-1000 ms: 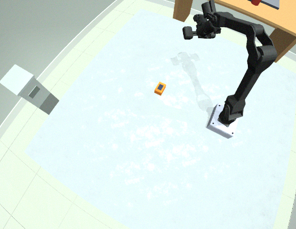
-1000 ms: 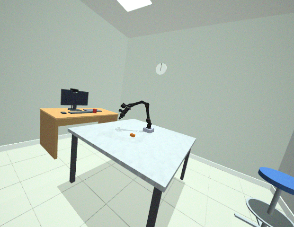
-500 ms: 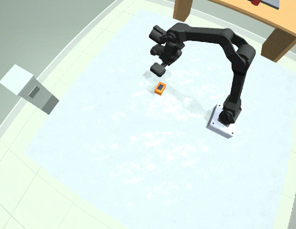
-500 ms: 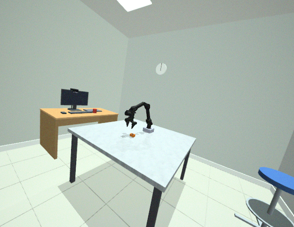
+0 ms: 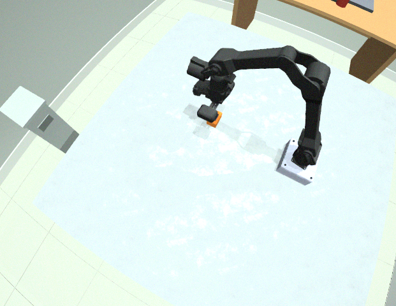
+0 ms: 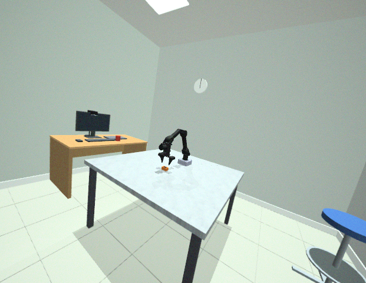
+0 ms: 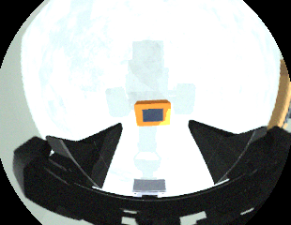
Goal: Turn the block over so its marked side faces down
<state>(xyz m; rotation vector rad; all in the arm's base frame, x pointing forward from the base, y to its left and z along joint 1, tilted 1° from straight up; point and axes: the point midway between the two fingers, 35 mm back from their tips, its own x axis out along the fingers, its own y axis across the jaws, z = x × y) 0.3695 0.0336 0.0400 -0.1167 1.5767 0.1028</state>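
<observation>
Now: the orange block 4 cm below my gripper tip.
</observation>
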